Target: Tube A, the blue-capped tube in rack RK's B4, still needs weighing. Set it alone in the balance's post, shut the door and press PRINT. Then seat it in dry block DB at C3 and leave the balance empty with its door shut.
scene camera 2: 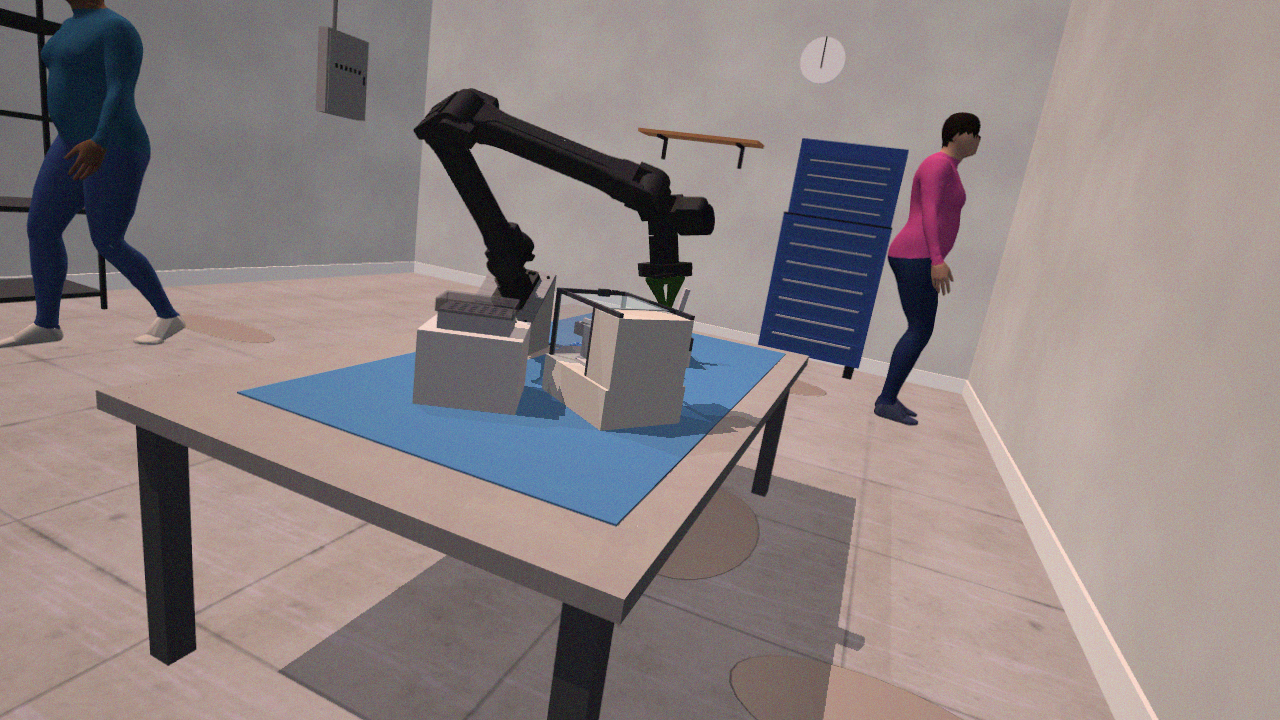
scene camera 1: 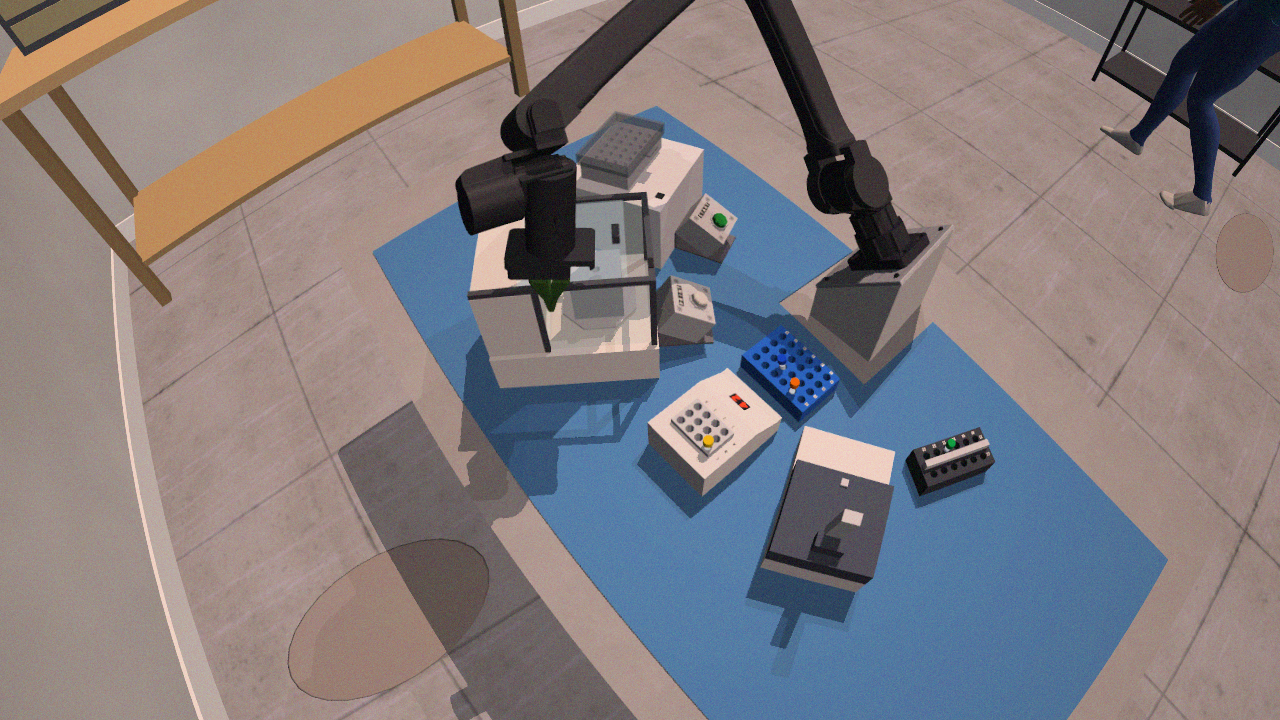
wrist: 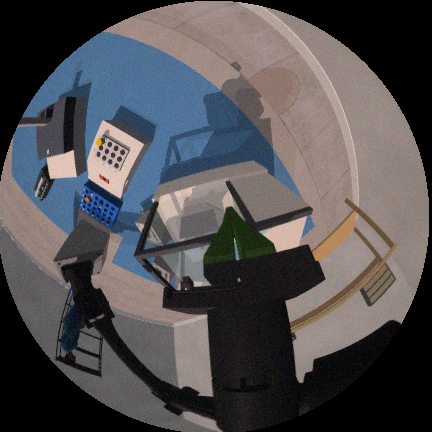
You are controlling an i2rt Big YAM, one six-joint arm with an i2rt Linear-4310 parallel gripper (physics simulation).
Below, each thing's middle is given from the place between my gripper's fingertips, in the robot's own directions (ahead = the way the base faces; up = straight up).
Scene:
I see my gripper 70 mm past the balance [scene camera 1: 604,328], 70 mm to the left of it and 80 mm above it. From my hand the other things lie so: lidded box [scene camera 2: 472,355] 300 mm behind, 200 mm to the right, 100 mm below; box with a green button [scene camera 1: 704,231] 360 mm behind, 90 mm to the right, 150 mm below.

